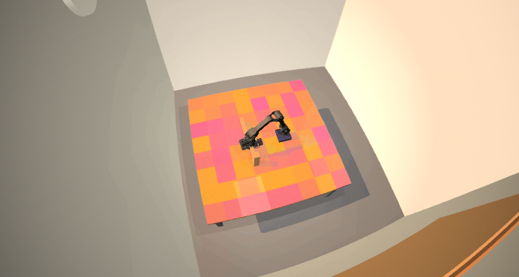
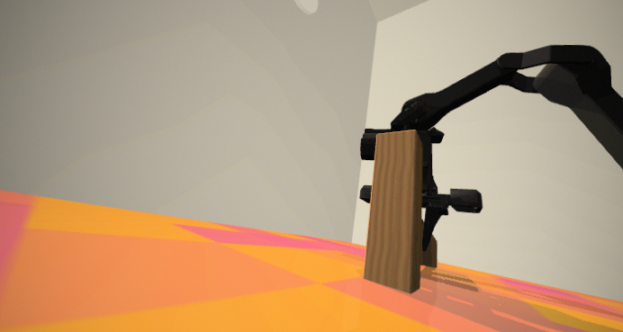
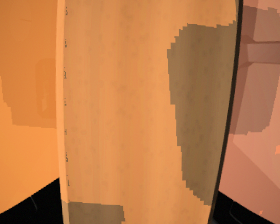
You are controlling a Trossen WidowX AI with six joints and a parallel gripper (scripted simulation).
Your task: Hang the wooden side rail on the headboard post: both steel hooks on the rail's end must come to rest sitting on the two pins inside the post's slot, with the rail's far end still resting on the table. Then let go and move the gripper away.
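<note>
My gripper tip is 12 cm to the right of the wooden headboard post, 4 cm below it and 3 cm past it.
</note>
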